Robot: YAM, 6 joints.
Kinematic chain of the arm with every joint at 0, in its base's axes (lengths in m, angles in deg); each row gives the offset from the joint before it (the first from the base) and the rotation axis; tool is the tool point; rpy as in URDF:
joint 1: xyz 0 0 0.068 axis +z
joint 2: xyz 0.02 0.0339 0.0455 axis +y
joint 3: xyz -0.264 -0.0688 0 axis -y
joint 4: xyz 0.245 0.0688 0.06 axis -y
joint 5: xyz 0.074 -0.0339 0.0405 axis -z
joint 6: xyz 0.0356 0 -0.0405 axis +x
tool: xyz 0 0 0 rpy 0 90 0
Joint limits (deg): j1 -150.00..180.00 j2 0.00..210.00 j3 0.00..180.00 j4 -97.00..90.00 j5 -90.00..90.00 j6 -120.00..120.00
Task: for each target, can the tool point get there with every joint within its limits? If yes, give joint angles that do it. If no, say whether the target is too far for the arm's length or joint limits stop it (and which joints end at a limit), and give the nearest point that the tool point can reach.
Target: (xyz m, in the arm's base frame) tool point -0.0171 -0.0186 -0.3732
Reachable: no: joint limits stop it (at a limit: joint 2) | nearest point -0.0378 -0.0411 -0.3247 | short by 0.057 m
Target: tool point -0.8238 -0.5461 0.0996
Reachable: no: too far | nearest point -0.5383 -0.3568 0.1045 | short by 0.343 m
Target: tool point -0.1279 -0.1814 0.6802
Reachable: yes | joints 50.72 68.28 161.85 36.78 26.44 101.30
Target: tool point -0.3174 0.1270 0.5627
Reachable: yes | joints -22.31 30.17 141.05 -25.99 4.83 26.50
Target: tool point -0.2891 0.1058 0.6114
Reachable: yes | joints 154.29 114.99 142.60 71.30 -57.71 3.49
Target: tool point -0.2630 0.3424 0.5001
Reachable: yes | joints -51.96 21.56 140.17 -9.27 -6.27 84.05
